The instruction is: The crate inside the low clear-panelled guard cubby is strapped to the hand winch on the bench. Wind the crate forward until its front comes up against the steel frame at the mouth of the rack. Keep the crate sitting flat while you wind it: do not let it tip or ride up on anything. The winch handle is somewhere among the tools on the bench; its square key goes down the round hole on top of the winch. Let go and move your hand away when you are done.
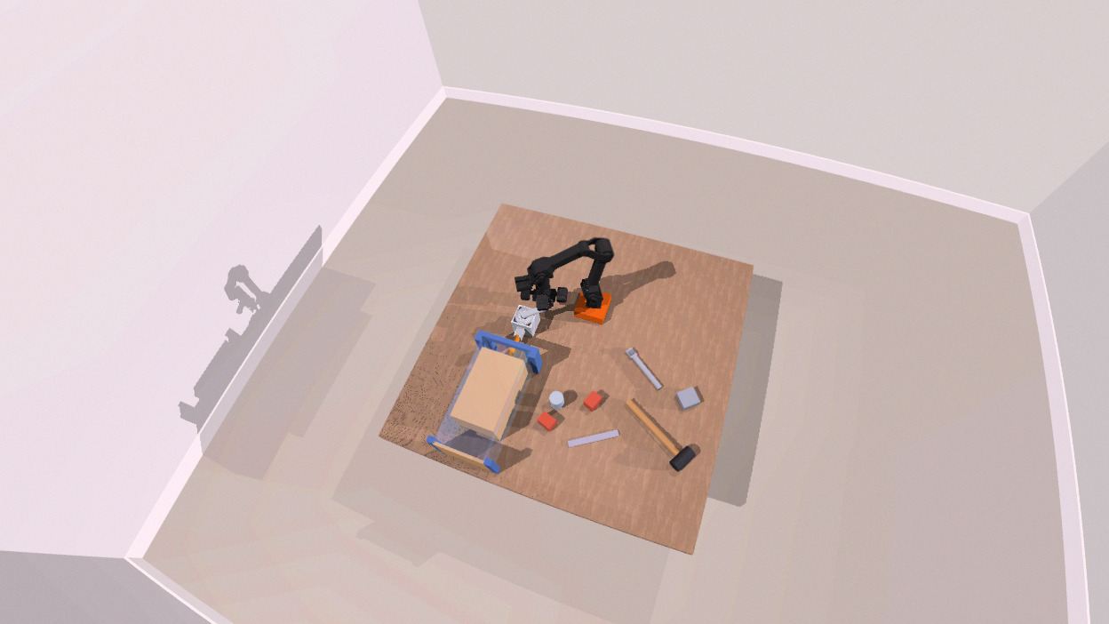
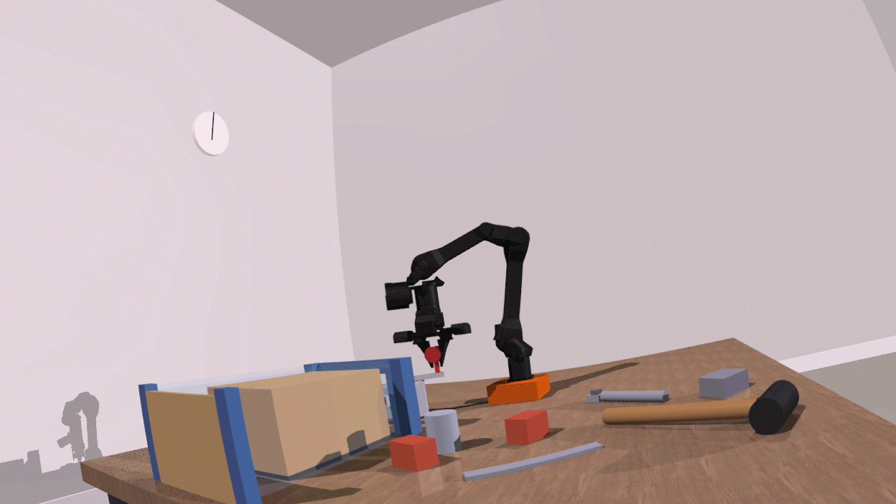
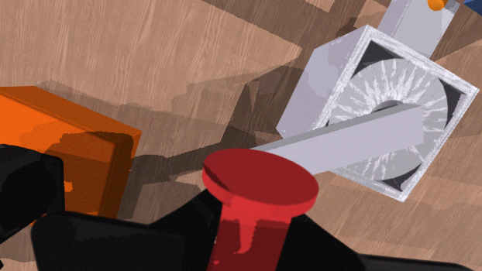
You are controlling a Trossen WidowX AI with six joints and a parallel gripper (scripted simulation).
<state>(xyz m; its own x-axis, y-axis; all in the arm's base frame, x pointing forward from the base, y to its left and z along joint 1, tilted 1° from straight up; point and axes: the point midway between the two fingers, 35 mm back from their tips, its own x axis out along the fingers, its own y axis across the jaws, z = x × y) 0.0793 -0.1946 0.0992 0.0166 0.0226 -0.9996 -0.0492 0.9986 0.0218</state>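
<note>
Now: gripper tip 2 cm short of the grey winch handle, 3 cm to the left of it and 1 cm above it. From my gripper tip the other things lie so: red knob (2 cm above); then blue frame bar (21 cm ahead, 11 cm to the right, 1 cm below); then grey winch (4 cm ahead, 9 cm to the right, 8 cm below).
</note>
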